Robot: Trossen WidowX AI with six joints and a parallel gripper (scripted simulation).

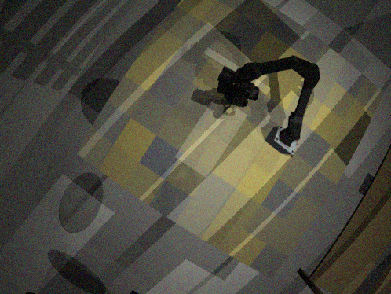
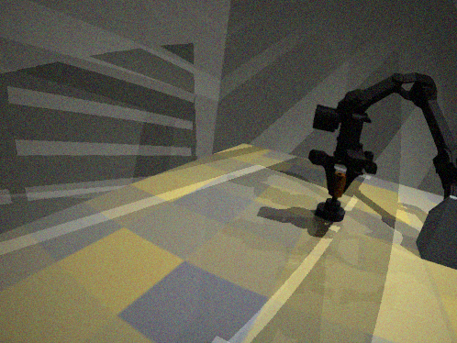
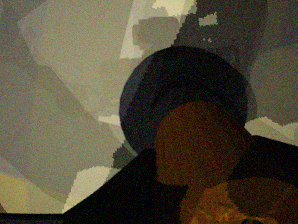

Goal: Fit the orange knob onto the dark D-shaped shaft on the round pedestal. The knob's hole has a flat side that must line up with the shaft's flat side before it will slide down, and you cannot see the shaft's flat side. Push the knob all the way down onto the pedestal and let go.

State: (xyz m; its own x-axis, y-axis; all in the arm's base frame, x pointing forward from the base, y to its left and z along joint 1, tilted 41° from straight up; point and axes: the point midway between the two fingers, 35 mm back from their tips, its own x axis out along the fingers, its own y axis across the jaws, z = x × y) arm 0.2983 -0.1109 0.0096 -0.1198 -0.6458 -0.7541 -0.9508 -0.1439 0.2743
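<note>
Now: the orange knob 20 mm above my gripper tip. From my gripper tip the other things lie so: round dark pedestal (40 mm below).
</note>
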